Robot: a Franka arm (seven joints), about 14 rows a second.
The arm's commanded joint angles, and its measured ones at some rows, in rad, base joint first. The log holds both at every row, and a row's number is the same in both.
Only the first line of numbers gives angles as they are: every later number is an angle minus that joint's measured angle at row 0.
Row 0, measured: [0.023 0.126 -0.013 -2.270 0.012 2.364 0.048]
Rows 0 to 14, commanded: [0.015 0.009 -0.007 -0.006 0.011 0.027 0.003]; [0.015 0.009 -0.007 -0.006 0.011 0.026 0.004]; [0.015 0.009 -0.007 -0.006 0.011 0.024 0.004]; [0.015 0.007 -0.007 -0.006 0.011 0.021 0.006]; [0.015 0.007 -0.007 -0.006 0.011 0.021 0.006]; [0.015 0.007 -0.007 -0.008 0.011 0.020 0.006]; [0.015 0.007 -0.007 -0.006 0.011 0.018 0.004]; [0.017 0.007 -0.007 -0.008 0.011 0.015 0.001]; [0.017 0.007 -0.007 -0.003 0.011 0.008 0.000]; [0.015 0.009 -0.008 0.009 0.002 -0.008 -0.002]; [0.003 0.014 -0.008 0.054 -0.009 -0.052 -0.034]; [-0.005 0.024 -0.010 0.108 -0.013 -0.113 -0.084]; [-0.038 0.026 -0.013 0.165 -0.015 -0.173 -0.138]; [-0.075 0.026 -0.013 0.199 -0.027 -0.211 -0.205]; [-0.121 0.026 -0.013 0.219 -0.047 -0.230 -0.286]
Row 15, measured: [-0.036 0.008 -0.016 0.133 -0.020 -0.148 -0.151]
